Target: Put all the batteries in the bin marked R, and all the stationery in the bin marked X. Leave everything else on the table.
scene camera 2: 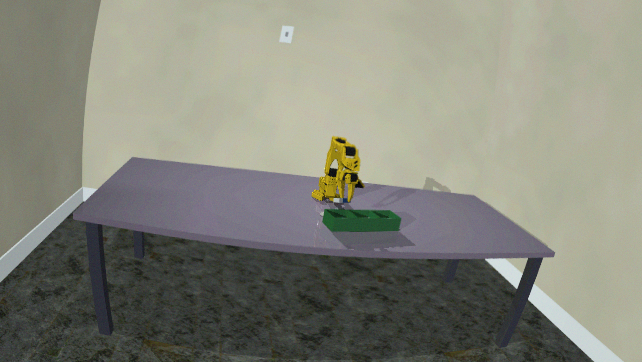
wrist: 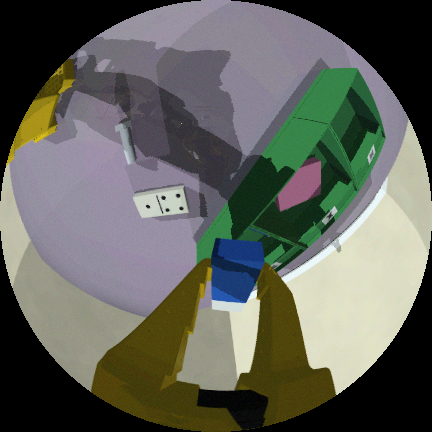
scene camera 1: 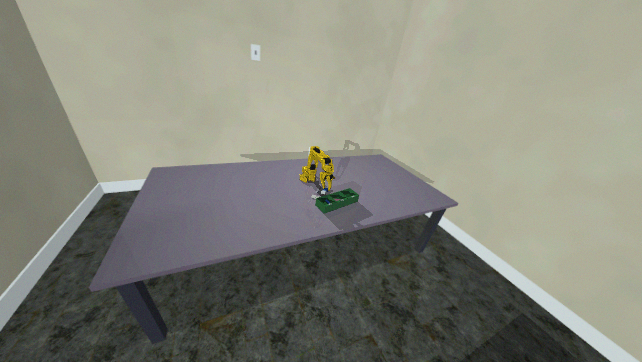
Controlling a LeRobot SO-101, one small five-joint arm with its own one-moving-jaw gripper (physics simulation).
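Seen in the pictures: hand, its tool point: (scene camera 2: 342, 199) (wrist: 212, 266) (scene camera 1: 324, 189); arm's base, origin of its link: (scene camera 2: 326, 199) (scene camera 1: 308, 180).
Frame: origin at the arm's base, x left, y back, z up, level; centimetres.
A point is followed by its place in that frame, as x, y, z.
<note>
My gripper (scene camera 1: 326, 187) {0.3, -22.8, 7.4} (scene camera 2: 347, 196) {0.3, -22.8, 7.4} (wrist: 237, 270) {0.3, -22.8, 7.4} is shut on a blue block with a white end (wrist: 237, 280) {0.9, -23.9, 8.2}, which looks like a sleeved eraser. It holds the block above the table, beside the R end of the green three-bin box (scene camera 1: 342, 203) {7.7, -32.0, 2.7} (scene camera 2: 362, 224) {5.7, -32.3, 2.5} (wrist: 312, 102) {12.3, -22.5, 1.9}. In the wrist view, the R label (wrist: 276, 265) {0.0, -32.9, 4.2} is partly hidden behind the block and jaw. A pink block (wrist: 301, 186) {7.0, -28.0, 1.7}, like an eraser, lies in the middle bin, marked X (wrist: 329, 215) {7.7, -31.0, 4.2}. A thin blue strip (wrist: 259, 232) {1.0, -28.8, 2.0} shows near the divider between X and R. No battery can be made out clearly.
A white domino (wrist: 161, 201) {-2.6, -19.8, 0.7} and a grey bolt (wrist: 128, 143) {0.4, -14.7, 0.8} lie on the purple table (scene camera 1: 215, 210) {-55.6, -18.5, 0.0} (scene camera 2: 225, 215) {-38.3, -30.1, 0.0} (wrist: 85, 210) {-11.0, -11.4, 0.0}, between the arm's yellow base (scene camera 1: 307, 175) {-1.7, -1.0, 4.5} (scene camera 2: 325, 189) {-1.3, -1.3, 4.3} (wrist: 42, 115) and the box. The far bin's label (wrist: 371, 154) {16.0, -29.4, 4.2} is too small to read.
</note>
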